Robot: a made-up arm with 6 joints.
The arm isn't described. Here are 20 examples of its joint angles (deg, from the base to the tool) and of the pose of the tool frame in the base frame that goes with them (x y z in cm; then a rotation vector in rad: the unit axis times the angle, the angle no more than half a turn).
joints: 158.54 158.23 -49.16 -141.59 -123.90 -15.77
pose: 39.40 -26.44 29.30 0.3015 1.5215 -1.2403
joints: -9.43 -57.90 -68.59 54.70 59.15 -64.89
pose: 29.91 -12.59 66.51 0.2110 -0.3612 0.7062
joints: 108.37 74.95 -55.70 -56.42 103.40 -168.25
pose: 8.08 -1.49 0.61 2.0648 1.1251 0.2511
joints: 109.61 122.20 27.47 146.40 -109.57 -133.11
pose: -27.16 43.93 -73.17 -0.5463 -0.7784 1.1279
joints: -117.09 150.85 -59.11 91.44 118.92 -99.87
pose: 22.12 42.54 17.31 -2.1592 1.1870 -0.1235
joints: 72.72 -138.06 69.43 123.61 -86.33 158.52
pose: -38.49 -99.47 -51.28 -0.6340 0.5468 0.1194
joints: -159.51 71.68 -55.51 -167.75 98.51 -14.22
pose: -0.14 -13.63 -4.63 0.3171 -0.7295 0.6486
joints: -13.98 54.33 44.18 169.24 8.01 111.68
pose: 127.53 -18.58 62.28 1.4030 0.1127 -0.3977
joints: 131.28 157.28 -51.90 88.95 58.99 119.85
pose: 36.00 -40.65 13.37 -0.2760 -0.0960 -1.9274
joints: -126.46 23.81 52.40 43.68 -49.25 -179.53
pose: -61.49 -67.39 140.46 -0.6299 2.8562 1.0476
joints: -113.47 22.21 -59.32 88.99 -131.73 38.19
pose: -18.99 -43.16 16.16 -0.8877 -2.3022 -0.8187
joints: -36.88 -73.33 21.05 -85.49 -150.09 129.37
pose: -40.51 29.11 138.49 -2.3884 -0.3447 1.5784
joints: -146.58 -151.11 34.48 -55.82 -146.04 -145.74
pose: 88.03 66.84 -9.22 0.5093 -1.5154 -1.3490
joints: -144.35 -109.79 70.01 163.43 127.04 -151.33
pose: 118.34 69.54 16.27 -1.4637 0.5356 -2.2298
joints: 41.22 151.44 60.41 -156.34 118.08 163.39
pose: 8.38 23.18 -93.16 1.5793 -2.2847 0.7182
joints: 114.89 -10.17 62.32 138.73 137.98 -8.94
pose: -11.30 1.12 177.78 0.4267 2.0359 -0.6380
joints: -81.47 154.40 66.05 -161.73 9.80 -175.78
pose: 15.75 -21.70 -94.74 0.8755 1.5440 -0.7556
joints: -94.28 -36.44 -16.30 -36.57 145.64 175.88
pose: -13.68 -42.78 107.89 -0.2393 -0.5777 1.7539
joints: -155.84 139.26 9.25 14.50 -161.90 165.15
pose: 4.93 16.02 -69.26 0.6594 -1.8474 0.8169
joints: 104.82 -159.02 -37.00 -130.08 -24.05 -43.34
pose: 6.15 -55.99 58.54 -0.4414 -0.6645 -1.5770
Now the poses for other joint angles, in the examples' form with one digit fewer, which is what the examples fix.
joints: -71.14 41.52 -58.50 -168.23 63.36 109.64
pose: 19.3 -17.1 4.6 -1.365 -1.893 1.534
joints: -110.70 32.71 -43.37 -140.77 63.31 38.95
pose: -5.9 -44.2 8.8 -0.954 -0.063 2.029
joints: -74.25 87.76 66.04 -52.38 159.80 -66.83
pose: 27.8 -127.8 2.4 -1.162 -2.302 -0.241
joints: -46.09 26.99 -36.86 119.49 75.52 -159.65
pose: 55.0 -47.9 24.6 1.782 1.380 0.070
